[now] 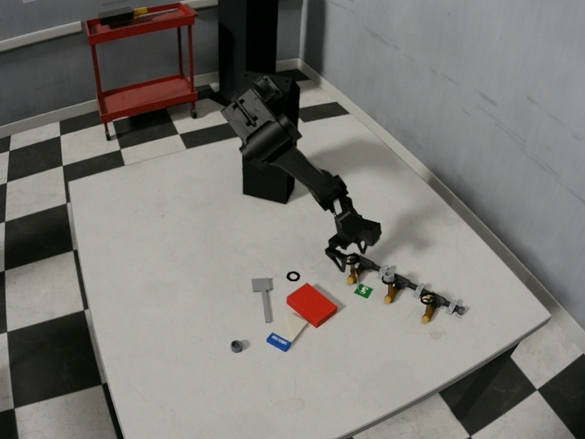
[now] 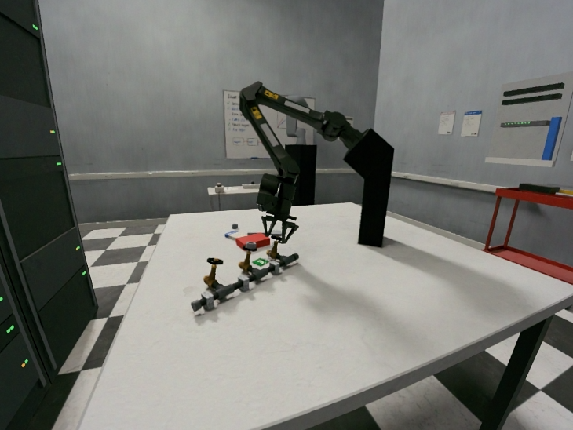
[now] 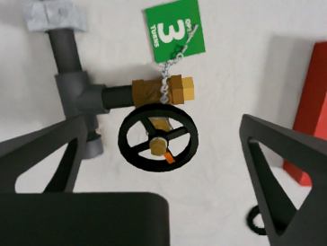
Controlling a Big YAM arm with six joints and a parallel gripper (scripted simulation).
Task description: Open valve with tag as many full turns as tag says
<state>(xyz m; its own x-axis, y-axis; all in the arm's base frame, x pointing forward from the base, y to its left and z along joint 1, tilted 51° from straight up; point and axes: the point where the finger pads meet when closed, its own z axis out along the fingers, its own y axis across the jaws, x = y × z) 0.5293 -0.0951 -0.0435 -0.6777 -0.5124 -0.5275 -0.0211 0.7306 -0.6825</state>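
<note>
Right now my hand is 80 mm above the green tag, 60 mm short of it and 20 mm to the left of it. The rest, counted from my hand: grey t-shaped tool: 230 mm to the right, 130 mm behind, 80 mm below; card: 270 mm to the right, 70 mm below, 10 mm ahead; red box: 160 mm to the right, 70 mm below, 10 mm behind.
</note>
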